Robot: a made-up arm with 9 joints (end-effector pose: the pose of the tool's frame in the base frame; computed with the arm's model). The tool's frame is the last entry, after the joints. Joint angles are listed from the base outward.
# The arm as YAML. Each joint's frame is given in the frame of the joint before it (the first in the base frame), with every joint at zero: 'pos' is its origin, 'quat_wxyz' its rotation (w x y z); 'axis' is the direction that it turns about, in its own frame. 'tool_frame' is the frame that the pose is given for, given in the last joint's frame.
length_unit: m
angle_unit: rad
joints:
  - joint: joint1
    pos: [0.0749, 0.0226, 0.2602]
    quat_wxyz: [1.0, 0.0, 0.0, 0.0]
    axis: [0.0, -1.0, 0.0]
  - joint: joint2
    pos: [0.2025, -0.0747, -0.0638]
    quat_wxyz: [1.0, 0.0, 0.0, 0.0]
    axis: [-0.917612, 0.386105, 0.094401]
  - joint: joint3
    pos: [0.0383, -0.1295, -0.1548]
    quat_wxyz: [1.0, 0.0, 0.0, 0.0]
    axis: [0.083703, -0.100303, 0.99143]
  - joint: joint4
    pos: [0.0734, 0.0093, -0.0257]
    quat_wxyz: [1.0, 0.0, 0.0, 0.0]
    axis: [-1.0, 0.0, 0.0]
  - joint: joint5
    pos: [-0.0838, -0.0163, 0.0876]
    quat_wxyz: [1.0, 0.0, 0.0, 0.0]
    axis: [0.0, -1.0, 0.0]
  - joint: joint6
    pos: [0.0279, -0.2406, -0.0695]
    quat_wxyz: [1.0, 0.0, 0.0, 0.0]
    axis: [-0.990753, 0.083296, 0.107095]
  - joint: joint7
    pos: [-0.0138, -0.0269, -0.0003]
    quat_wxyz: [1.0, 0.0, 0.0, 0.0]
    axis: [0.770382, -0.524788, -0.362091]
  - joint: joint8
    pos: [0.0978, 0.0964, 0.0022]
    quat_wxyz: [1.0, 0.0, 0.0, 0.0]
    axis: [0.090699, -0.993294, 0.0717]
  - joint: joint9
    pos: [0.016, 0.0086, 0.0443]
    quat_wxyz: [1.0, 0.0, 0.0, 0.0]
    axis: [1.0, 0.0, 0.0]
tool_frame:
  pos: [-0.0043, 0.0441, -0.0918]
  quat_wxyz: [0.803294, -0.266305, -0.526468, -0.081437]
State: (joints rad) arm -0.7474 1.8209 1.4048 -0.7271 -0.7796 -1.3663 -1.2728 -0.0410 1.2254
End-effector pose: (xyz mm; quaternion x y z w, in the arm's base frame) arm 334.9 -221.2 48.2 -0.3364 0.9196 -0.1686 0.1124
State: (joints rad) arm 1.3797 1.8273 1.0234 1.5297 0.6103 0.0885 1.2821 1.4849 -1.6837
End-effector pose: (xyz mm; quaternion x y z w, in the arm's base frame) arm 164.9 132.7 496.5 0.1282 0.9372 -0.1139 0.3037
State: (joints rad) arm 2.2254 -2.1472 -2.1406 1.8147 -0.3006 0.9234 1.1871 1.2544 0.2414
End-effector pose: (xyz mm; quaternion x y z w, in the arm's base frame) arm -25.2 71.4 768.9 0.3347 -0.9411 -0.0475 0.0042
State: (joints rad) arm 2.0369 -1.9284 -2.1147 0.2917 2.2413 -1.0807 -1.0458 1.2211 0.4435
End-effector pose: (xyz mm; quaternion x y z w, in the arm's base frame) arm 85.5 -43.8 621.9 -0.1770 0.6252 0.4852 0.5851
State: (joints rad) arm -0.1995 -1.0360 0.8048 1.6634 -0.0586 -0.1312 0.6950 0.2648 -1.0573
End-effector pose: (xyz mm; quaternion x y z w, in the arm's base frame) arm 294.2 -151.0 217.2 -0.6010 -0.7457 -0.2724 0.0925
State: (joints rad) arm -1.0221 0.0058 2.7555 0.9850 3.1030 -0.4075 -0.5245 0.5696 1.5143
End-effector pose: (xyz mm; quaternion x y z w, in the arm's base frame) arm 99.2 -267.1 -61.6 -0.3224 0.1633 0.2182 0.9065
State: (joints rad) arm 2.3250 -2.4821 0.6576 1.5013 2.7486 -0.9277 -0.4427 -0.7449 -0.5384
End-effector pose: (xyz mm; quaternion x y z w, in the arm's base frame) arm 39.2 36.4 410.0 -0.2047 -0.2532 0.7052 0.6298
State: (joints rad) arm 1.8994 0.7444 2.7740 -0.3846 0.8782 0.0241 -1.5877 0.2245 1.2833
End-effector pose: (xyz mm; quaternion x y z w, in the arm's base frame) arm 358.7 -203.6 399.9 -0.2352 -0.2856 0.8794 0.2995
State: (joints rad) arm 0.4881 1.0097 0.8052 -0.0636 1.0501 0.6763 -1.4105 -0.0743 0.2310
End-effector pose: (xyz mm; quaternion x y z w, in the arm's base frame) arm 652.4 -450.5 386.0 -0.7924 -0.4492 0.4015 0.0953
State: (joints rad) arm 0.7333 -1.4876 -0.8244 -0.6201 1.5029 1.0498 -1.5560 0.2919 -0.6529
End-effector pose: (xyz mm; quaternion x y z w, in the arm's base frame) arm 685.9 204.6 7.5 -0.3781 -0.1715 -0.1524 0.8969
